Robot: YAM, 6 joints.
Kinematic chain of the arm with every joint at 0, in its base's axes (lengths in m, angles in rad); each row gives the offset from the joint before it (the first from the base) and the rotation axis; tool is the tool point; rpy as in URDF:
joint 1: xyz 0 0 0.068 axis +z
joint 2: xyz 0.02 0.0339 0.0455 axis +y
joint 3: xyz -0.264 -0.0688 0 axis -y
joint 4: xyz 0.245 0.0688 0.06 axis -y
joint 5: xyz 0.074 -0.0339 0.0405 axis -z
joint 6: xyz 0.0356 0 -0.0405 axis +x
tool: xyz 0 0 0 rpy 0 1.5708 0
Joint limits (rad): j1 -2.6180..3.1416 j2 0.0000..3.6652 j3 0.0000..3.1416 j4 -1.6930..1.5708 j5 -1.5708..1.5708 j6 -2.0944..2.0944
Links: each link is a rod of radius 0.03 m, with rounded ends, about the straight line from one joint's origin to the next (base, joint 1, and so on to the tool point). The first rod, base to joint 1, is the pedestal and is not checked.
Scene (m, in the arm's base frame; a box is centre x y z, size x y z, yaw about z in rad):
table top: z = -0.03
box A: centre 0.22 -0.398 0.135 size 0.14 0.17 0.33 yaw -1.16
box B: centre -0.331 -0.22 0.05 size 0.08 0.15 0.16 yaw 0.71
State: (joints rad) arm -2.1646 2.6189 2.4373 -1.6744 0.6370 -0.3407
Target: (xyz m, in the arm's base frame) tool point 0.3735 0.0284 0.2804
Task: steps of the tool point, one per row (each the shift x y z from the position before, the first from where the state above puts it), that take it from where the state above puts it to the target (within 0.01 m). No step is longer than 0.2 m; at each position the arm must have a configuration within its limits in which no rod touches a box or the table.
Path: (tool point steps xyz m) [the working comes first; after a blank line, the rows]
Joints at the target: 0.1138 2.0719 1.9902 -1.6930 0.4102 -0.3407
Straight joint move there: touches box A.

1: 0.1056 -0.0433 0.1423
2: 0.1142 0.0357 0.1327
3: 0.0777 0.1061 0.1032
4: 0.0869 -0.0206 -0.0326
5: 0.0927 0.0133 -0.0395
6: 0.0844 0.0474 -0.0444
7: 0.0633 0.0760 -0.0473
8: 0.0326 0.0940 -0.0484
9: -0.0024 0.0989 -0.0472

